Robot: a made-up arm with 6 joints.
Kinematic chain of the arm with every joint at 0, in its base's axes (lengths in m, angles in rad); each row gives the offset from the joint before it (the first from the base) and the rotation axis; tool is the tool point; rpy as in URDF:
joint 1: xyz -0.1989 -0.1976 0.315 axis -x
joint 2: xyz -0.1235 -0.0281 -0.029 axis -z
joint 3: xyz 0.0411 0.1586 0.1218 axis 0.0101 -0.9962 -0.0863
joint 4: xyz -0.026 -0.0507 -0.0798 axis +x
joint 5: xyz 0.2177 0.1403 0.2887 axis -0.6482 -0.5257 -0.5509
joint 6: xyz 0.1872 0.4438 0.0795 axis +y
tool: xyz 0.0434 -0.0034 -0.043 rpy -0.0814 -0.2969 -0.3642
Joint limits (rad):
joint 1: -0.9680..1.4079
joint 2: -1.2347..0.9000
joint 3: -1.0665..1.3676
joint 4: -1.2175..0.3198
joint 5: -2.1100..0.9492
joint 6: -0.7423..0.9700
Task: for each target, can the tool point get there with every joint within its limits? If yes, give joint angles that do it. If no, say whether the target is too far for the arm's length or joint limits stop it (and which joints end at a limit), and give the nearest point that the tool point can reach.
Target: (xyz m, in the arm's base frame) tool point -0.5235 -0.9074 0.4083
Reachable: no: joint limits stop it (at a limit: joint 1, joint 2, joint 4, joint 5, joint 6) | nearest point -0.5776 -0.9816 0.4223 | short by 0.093 m
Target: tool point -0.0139 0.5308 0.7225
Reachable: yes | joints -0.6291 -0.1838 0.5363 -1.0996 -0.7495 0.7767
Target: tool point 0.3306 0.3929 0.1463
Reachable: yes | joints 0.6116 0.3236 -0.8464 -0.2704 -1.3075 0.2818
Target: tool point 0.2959 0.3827 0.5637
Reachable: yes | joints -0.1012 0.0390 -0.1307 -0.1040 0.4928 -0.5776
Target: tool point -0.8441 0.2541 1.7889
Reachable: no: too far | nearest point -0.6471 0.0801 1.2210 | short by 0.626 m
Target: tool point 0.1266 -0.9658 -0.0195
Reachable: no: joint limits stop it (at a limit: joint 1, joint 2, joint 4) | nearest point 0.1450 -0.7621 -0.0173 | short by 0.205 m
